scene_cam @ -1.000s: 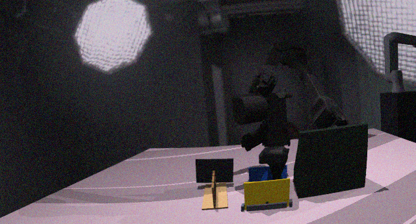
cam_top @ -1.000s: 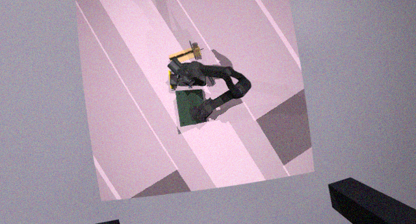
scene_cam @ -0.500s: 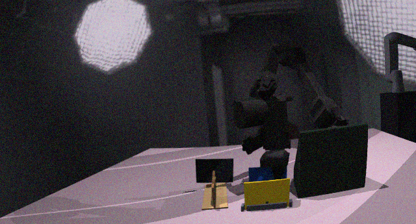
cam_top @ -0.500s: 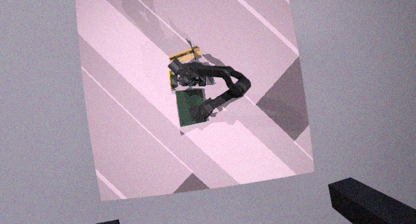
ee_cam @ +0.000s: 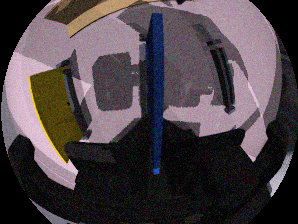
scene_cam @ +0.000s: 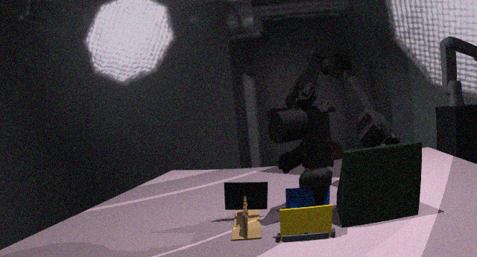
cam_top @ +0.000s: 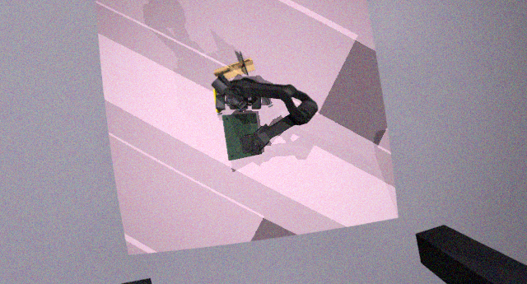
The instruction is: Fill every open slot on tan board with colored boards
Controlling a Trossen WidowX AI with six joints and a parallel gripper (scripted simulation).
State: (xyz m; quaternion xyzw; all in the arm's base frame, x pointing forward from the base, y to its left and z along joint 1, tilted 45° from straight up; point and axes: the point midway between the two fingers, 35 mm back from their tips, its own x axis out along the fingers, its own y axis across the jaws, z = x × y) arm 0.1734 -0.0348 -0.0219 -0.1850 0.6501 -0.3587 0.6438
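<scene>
Now: the tan board 160 mm ahead of my gripper tip, 10 mm to the right of it and 10 mm below it. The rest, counted from my gripper tip: yellow board: 40 mm ahead, 100 mm to the left, 10 mm below; blue board: 20 mm ahead, 10 mm to the right; black board: 170 mm ahead, 60 mm to the right, 20 mm above.
</scene>
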